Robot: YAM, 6 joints.
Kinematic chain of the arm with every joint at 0, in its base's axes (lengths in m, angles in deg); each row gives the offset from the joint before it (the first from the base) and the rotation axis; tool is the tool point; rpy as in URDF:
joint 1: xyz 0 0 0.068 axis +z
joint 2: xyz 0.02 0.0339 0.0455 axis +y
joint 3: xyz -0.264 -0.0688 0 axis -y
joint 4: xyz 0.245 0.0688 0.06 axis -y
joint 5: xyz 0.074 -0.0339 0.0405 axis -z
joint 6: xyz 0.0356 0 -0.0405 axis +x
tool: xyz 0 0 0 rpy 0 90 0
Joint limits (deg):
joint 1: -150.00..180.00
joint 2: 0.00..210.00
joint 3: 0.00..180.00
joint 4: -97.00..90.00
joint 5: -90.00..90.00
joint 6: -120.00..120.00
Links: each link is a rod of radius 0.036 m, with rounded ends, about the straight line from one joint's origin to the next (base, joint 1, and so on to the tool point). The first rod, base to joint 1, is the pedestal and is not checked.
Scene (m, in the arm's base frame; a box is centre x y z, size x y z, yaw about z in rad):
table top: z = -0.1
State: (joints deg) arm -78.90 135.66 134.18 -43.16 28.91 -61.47
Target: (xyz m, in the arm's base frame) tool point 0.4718 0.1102 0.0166
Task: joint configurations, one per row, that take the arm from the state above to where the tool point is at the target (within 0.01 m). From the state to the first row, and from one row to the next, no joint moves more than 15 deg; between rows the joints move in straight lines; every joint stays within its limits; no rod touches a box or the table.
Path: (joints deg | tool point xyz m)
1: -65.52 138.18 131.31 -44.20 27.95 -61.47 | 0.2059 -0.4924 0.2378
2: -52.15 140.71 128.45 -45.24 26.98 -61.47 | 0.3145 -0.4310 0.1981
3: -38.77 143.23 125.58 -46.28 26.02 -61.47 | 0.4032 -0.3439 0.1592
4: -25.39 145.76 122.71 -47.31 25.05 -61.47 | 0.4659 -0.2378 0.1213
5: -12.02 148.28 119.85 -48.35 24.09 -61.47 | 0.4987 -0.1210 0.0847
6: 1.36 150.81 116.98 -49.39 23.12 -61.47 | 0.5002 -0.0021 0.0497
7: 14.74 153.33 114.11 -50.43 22.16 -61.47 | 0.4718 0.1102 0.0166

